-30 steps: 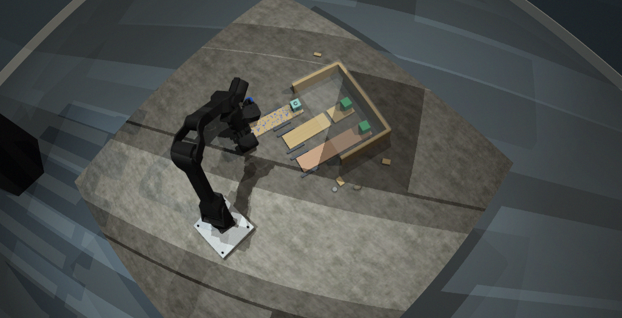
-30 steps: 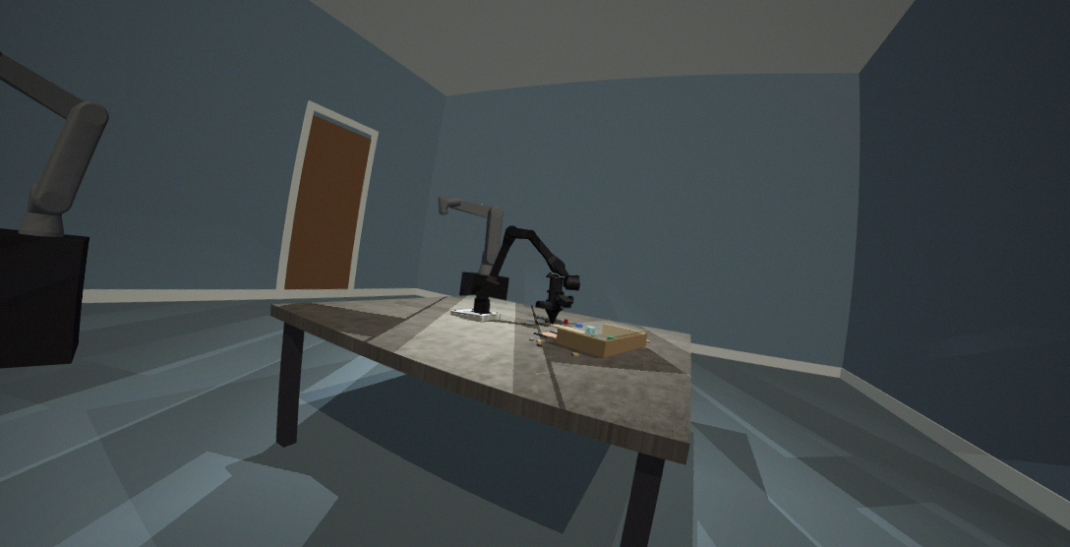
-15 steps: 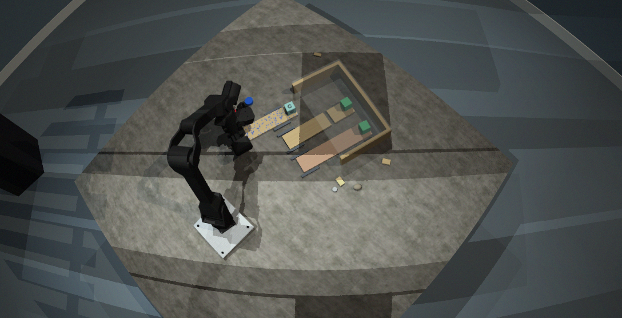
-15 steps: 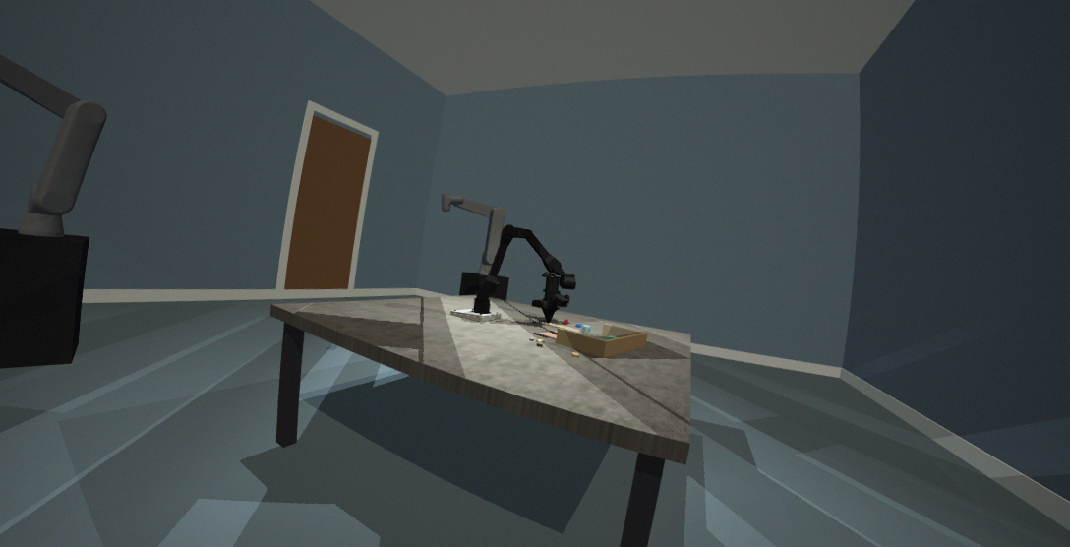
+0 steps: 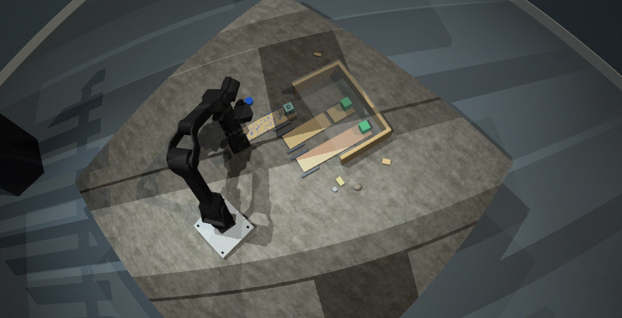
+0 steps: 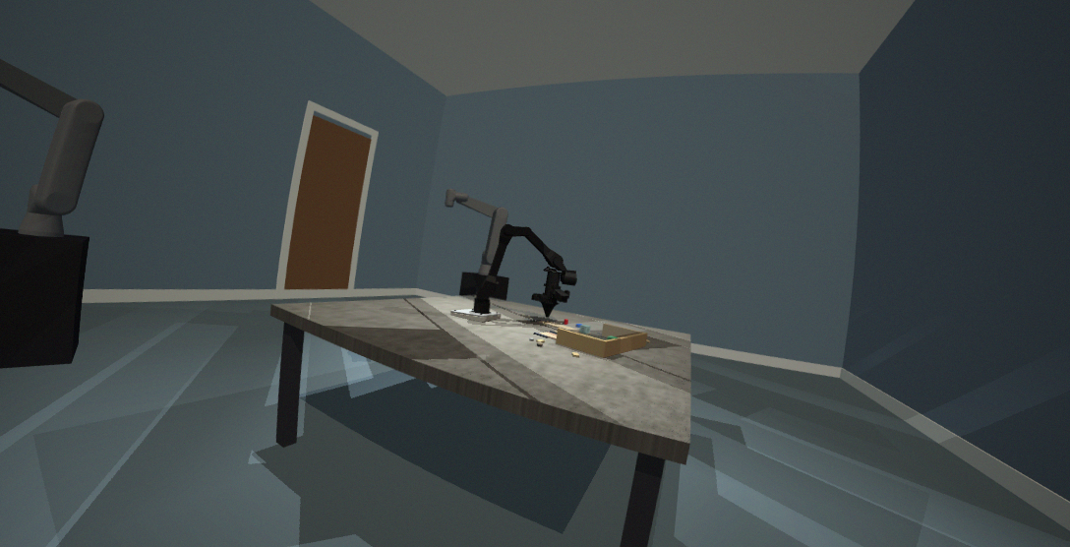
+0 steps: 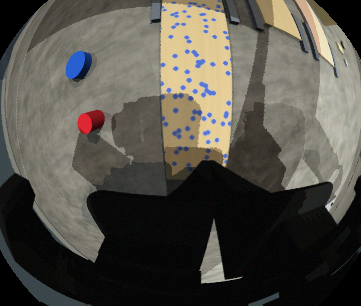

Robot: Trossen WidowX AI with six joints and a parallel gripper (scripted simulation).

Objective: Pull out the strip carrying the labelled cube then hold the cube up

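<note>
My gripper tip is 5 cm short of the small red thing, 9 cm to the right of it and 2 cm above it. From my gripper tip the other things lie so: brown disc: 22 cm ahead, 37 cm to the right, 2 cm below; then blue disc: 11 cm ahead, 11 cm to the left, 2 cm below.
</note>
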